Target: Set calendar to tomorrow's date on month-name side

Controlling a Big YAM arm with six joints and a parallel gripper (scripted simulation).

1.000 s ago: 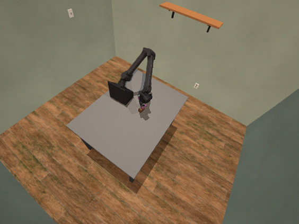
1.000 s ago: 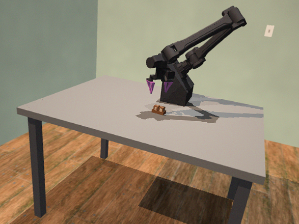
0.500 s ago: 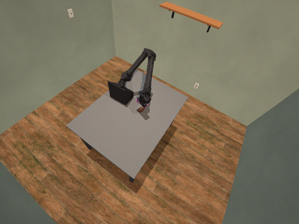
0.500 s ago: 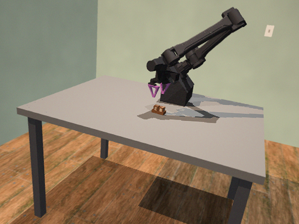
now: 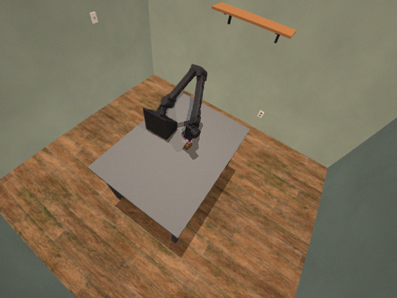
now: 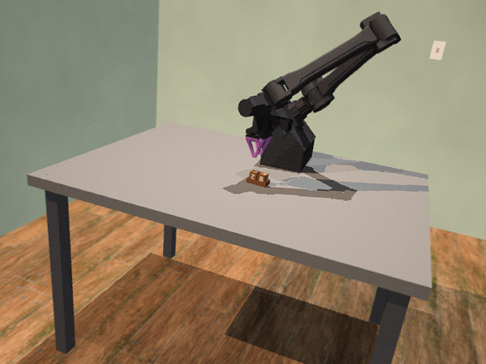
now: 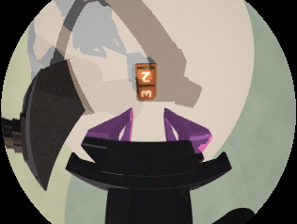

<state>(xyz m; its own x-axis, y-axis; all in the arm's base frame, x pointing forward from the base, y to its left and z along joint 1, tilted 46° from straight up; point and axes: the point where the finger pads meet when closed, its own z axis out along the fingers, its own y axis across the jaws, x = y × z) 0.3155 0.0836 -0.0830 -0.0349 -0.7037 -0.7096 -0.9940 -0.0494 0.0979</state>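
Now: the small brown calendar tray 10 mm to the left of my hand and 100 mm below it.
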